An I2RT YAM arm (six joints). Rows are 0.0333 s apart.
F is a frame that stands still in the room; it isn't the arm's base.
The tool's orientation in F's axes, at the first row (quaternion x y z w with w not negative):
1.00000 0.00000 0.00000 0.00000
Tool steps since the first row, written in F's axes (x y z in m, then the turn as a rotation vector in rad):
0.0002 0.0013 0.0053 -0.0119 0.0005 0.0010
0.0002 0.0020 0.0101 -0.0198 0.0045 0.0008
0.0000 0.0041 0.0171 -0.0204 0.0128 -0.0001
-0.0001 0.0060 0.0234 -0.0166 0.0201 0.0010
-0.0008 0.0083 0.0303 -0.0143 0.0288 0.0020
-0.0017 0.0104 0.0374 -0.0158 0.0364 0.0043
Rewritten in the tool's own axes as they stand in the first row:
0.0002 -0.0013 -0.0053 -0.0119 -0.0005 -0.0010
0.0002 -0.0020 -0.0101 -0.0198 -0.0045 -0.0008
0.0000 -0.0041 -0.0171 -0.0204 -0.0128 0.0001
-0.0001 -0.0060 -0.0234 -0.0166 -0.0201 -0.0010
-0.0008 -0.0083 -0.0303 -0.0143 -0.0288 -0.0020
-0.0017 -0.0104 -0.0374 -0.0158 -0.0364 -0.0043

